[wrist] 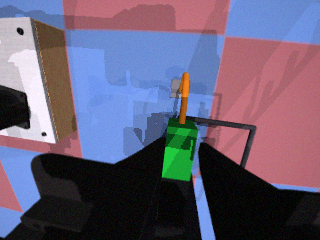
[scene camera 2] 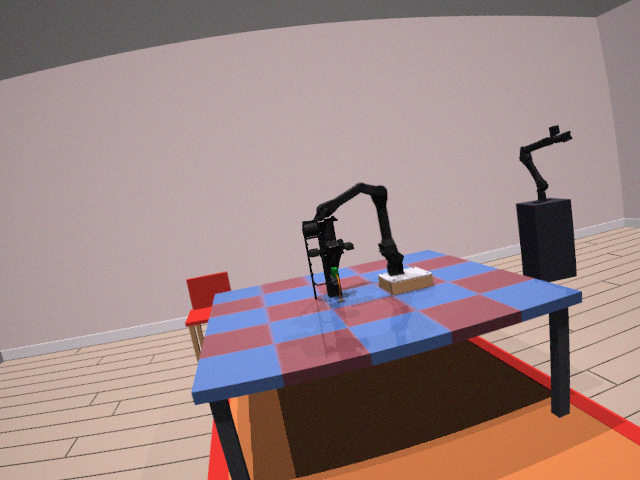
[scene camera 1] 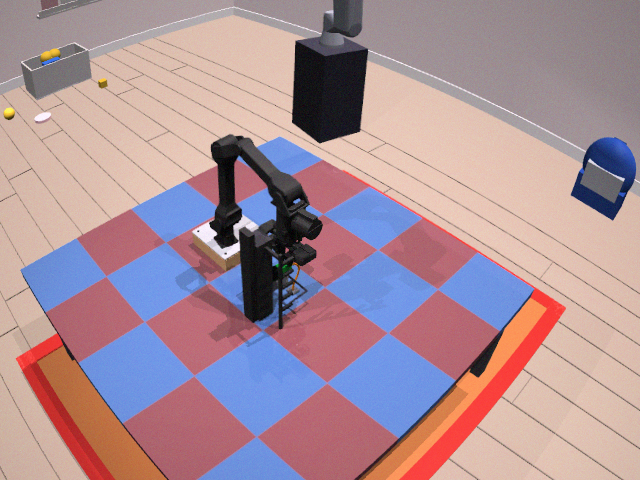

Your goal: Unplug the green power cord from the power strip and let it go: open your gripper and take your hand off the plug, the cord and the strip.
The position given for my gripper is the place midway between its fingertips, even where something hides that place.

Note:
In view: my gripper [scene camera 1: 286, 263] and a black power strip [scene camera 1: 261, 269].
My gripper shows as well in the wrist view [wrist: 182, 144].

